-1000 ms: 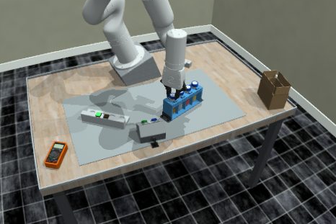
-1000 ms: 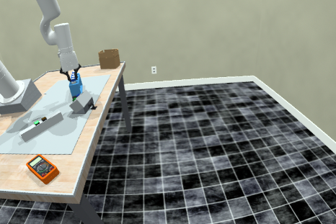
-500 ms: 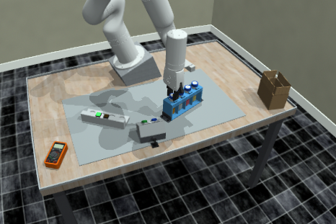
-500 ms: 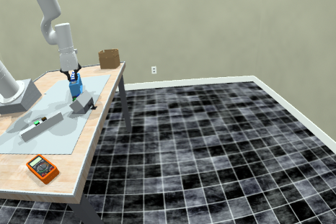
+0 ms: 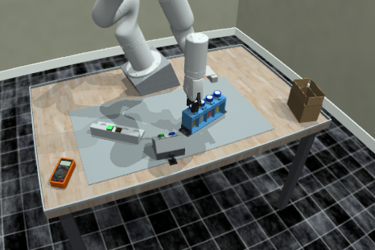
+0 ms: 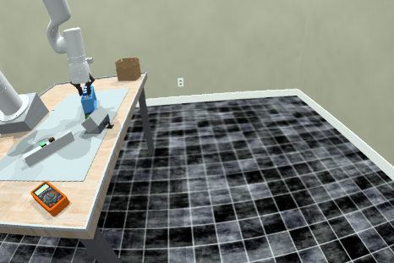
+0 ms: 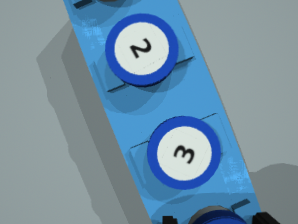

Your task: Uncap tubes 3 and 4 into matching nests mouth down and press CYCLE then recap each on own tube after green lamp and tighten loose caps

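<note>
My gripper is now 10 mm above the blue-and-white cap. Round my hand: green key 70 mm ahead, 160 mm to the right, 60 mm below; then blue key 70 mm ahead, 120 mm to the right, 60 mm below; then key housing 90 mm ahead, 140 mm to the right, 80 mm below.
</note>
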